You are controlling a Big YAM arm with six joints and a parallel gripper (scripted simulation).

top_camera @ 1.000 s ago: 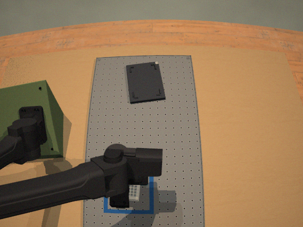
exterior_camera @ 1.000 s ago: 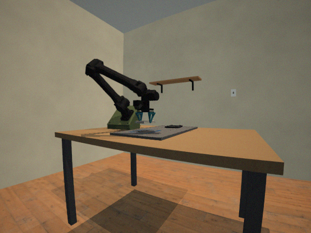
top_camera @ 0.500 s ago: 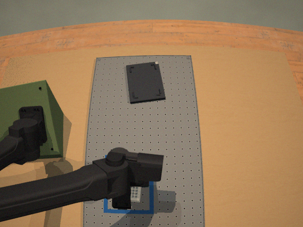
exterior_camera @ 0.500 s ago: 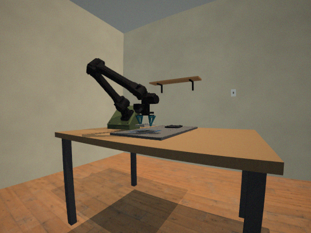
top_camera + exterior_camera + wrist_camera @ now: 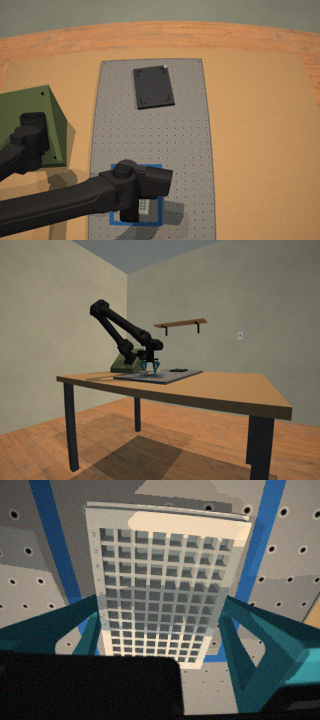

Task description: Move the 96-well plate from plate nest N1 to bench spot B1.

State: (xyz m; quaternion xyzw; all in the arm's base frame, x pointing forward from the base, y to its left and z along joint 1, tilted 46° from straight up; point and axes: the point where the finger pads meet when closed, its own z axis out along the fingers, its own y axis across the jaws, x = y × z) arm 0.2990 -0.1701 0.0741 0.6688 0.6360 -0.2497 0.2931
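Now: hand right at the white 96-well plate. Also, from my hand: dark plate nest N1: 370 mm to the left, 70 mm ahead, 20 mm below.
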